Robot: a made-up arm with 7 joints. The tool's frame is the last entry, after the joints.
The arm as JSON. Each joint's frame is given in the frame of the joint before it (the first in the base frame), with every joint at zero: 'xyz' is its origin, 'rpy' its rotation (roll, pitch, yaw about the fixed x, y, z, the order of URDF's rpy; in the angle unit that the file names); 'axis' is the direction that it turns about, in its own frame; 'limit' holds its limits. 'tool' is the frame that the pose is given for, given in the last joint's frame.
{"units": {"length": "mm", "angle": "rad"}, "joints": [
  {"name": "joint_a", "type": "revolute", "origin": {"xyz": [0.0, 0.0, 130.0], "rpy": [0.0, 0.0, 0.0]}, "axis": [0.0, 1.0, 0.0], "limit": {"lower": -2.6, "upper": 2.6}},
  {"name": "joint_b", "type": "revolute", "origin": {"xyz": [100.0, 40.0, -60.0], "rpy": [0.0, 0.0, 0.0]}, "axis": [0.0, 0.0, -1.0], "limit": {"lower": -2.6, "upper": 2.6}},
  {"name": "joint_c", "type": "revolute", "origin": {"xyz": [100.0, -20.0, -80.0], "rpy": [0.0, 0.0, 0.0]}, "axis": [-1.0, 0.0, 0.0], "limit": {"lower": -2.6, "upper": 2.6}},
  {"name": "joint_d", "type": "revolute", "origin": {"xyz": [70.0, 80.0, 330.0], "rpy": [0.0, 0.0, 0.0]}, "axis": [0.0, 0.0, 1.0], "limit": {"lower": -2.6, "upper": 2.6}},
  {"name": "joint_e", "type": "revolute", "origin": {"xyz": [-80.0, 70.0, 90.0], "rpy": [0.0, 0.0, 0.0]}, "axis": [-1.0, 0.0, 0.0], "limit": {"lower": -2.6, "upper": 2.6}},
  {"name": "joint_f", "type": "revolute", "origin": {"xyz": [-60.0, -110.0, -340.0], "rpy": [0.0, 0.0, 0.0]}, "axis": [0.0, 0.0, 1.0], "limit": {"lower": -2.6, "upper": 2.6}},
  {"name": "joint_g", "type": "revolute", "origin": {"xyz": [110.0, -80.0, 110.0], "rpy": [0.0, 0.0, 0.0]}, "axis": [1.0, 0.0, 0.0], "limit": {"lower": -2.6, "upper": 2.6}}
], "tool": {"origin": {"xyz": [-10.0, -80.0, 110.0], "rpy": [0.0, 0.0, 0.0]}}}
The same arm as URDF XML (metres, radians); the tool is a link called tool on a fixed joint. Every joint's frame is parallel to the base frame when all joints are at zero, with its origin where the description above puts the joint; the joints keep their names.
<robot name="arm">
  <joint name="tool_fixed" type="fixed">
    <parent link="link7"/>
    <child link="tool"/>
    <origin xyz="-0.0100 -0.0800 0.1100" rpy="0.0000 0.0000 0.0000"/>
  </joint>
  <joint name="joint_g" type="revolute">
    <parent link="link6"/>
    <child link="link7"/>
    <origin xyz="0.1100 -0.0800 0.1100" rpy="0.0000 0.0000 0.0000"/>
    <axis xyz="1 0 0"/>
    <limit lower="-2.6000" upper="2.6000"/>
  </joint>
  <joint name="joint_f" type="revolute">
    <parent link="link5"/>
    <child link="link6"/>
    <origin xyz="-0.0600 -0.1100 -0.3400" rpy="0.0000 0.0000 0.0000"/>
    <axis xyz="0 0 1"/>
    <limit lower="-2.6000" upper="2.6000"/>
  </joint>
  <joint name="joint_e" type="revolute">
    <parent link="link4"/>
    <child link="link5"/>
    <origin xyz="-0.0800 0.0700 0.0900" rpy="0.0000 0.0000 0.0000"/>
    <axis xyz="-1 0 0"/>
    <limit lower="-2.6000" upper="2.6000"/>
  </joint>
  <joint name="joint_d" type="revolute">
    <parent link="link3"/>
    <child link="link4"/>
    <origin xyz="0.0700 0.0800 0.3300" rpy="0.0000 0.0000 0.0000"/>
    <axis xyz="0 0 1"/>
    <limit lower="-2.6000" upper="2.6000"/>
  </joint>
  <joint name="joint_c" type="revolute">
    <parent link="link2"/>
    <child link="link3"/>
    <origin xyz="0.1000 -0.0200 -0.0800" rpy="0.0000 0.0000 0.0000"/>
    <axis xyz="-1 0 0"/>
    <limit lower="-2.6000" upper="2.6000"/>
  </joint>
  <joint name="joint_b" type="revolute">
    <parent link="link1"/>
    <child link="link2"/>
    <origin xyz="0.1000 0.0400 -0.0600" rpy="0.0000 0.0000 0.0000"/>
    <axis xyz="0 0 -1"/>
    <limit lower="-2.6000" upper="2.6000"/>
  </joint>
  <joint name="joint_a" type="revolute">
    <parent link="base_link"/>
    <child link="link1"/>
    <origin xyz="0.0000 0.0000 0.1300" rpy="0.0000 0.0000 0.0000"/>
    <axis xyz="0 1 0"/>
    <limit lower="-2.6000" upper="2.6000"/>
  </joint>
  <link name="base_link"/>
  <link name="link1"/>
  <link name="link2"/>
  <link name="link3"/>
  <link name="link4"/>
  <link name="link5"/>
  <link name="link6"/>
  <link name="link7"/>
  <link name="tool"/>
</robot>

